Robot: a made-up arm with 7 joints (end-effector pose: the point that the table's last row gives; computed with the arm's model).
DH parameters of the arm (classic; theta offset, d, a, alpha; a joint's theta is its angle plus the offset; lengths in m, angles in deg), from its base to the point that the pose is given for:
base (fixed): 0 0 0 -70
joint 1: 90 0 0 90
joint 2: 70 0 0 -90
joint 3: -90 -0.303 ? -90
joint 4: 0 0 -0.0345 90
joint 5: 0 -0.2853 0 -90
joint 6: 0 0 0 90
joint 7: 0 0 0 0
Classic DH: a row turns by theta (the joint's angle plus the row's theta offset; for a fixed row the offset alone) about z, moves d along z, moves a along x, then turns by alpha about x.
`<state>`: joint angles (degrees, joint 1 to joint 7).
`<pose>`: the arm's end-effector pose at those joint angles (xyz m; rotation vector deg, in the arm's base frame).
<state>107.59 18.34 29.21 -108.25 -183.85 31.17 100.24</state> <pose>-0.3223 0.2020 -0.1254 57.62 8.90 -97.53</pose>
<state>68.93 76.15 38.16 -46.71 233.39 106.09 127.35</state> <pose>-0.1062 0.5561 -0.0366 128.31 -81.19 -78.39</pose>
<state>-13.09 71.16 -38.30 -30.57 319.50 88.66 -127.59</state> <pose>0.2110 0.4931 -0.2351 -9.18 156.81 -64.93</pose>
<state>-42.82 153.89 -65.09 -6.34 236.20 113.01 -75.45</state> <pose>-0.2547 0.3176 0.4287 26.95 -104.36 -49.86</pose>
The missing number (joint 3, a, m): 0.034
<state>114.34 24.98 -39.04 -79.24 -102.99 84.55 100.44</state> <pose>-0.4680 -0.1323 -0.1021 59.10 14.40 -17.77</pose>
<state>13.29 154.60 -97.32 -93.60 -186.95 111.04 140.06</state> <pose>-0.0403 0.4213 0.1610 -42.22 -44.13 -102.88</pose>
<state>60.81 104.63 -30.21 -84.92 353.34 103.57 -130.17</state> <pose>-0.0346 0.4386 -0.1929 49.16 -135.86 68.09</pose>
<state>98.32 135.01 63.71 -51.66 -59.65 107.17 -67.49</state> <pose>0.3870 0.4031 -0.0261 -119.87 -120.67 0.15</pose>
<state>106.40 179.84 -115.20 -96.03 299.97 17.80 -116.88</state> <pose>0.2193 0.3293 0.2030 121.00 25.31 4.91</pose>
